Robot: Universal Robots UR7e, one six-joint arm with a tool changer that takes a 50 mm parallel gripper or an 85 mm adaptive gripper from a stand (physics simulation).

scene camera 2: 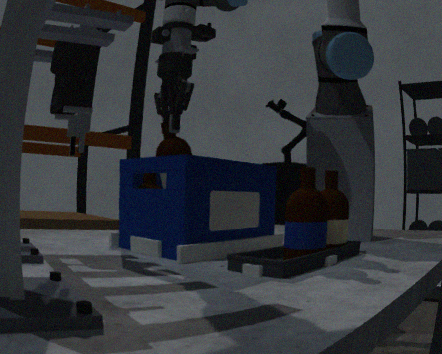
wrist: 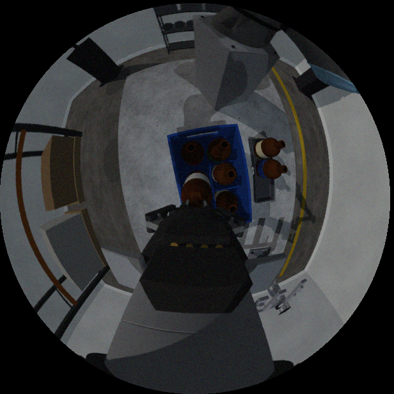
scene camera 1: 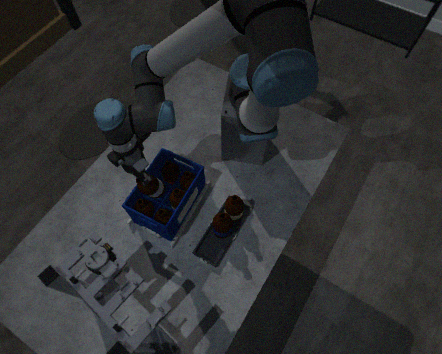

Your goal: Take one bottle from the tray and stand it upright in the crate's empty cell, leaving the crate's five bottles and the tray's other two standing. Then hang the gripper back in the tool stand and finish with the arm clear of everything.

Observation:
In view: a cream-label bottle [scene camera 2: 338,207], a gripper [scene camera 2: 71,63], a gripper [scene camera 2: 175,63] and a tool stand [wrist: 278,300].

